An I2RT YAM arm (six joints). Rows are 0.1 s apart.
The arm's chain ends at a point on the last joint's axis. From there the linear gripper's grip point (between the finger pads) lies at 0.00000 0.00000 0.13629 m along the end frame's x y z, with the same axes.
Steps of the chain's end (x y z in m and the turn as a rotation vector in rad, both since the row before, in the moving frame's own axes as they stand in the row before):
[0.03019, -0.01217, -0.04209, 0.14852, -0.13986, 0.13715]
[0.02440, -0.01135, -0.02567, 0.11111, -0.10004, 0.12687]
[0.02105, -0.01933, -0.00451, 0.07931, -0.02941, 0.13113]
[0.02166, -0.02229, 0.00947, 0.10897, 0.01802, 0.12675]
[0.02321, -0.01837, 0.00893, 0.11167, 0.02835, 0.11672]
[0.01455, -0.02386, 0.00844, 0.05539, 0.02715, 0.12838]
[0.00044, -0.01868, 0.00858, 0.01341, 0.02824, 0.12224]
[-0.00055, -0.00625, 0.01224, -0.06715, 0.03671, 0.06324]
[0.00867, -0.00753, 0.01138, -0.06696, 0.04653, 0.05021]
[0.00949, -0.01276, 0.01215, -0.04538, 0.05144, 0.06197]
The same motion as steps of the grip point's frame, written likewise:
[0.01270, -0.03351, -0.04491, 0.14852, -0.13986, 0.13715]
[0.01181, -0.02726, -0.02719, 0.11111, -0.10004, 0.12687]
[0.01777, -0.03036, -0.00500, 0.07931, -0.02941, 0.13113]
[0.02504, -0.03692, 0.00864, 0.10897, 0.01802, 0.12675]
[0.02794, -0.03330, 0.00803, 0.11167, 0.02835, 0.11672]
[0.01872, -0.03115, 0.00818, 0.05539, 0.02715, 0.12838]
[0.00439, -0.02027, 0.00851, 0.01341, 0.02824, 0.12224]
[0.00416, 0.00304, 0.01184, -0.06715, 0.03671, 0.06324]
[0.01477, 0.00174, 0.01093, -0.06696, 0.04653, 0.05021]
[0.01630, -0.00637, 0.01183, -0.04538, 0.05144, 0.06197]

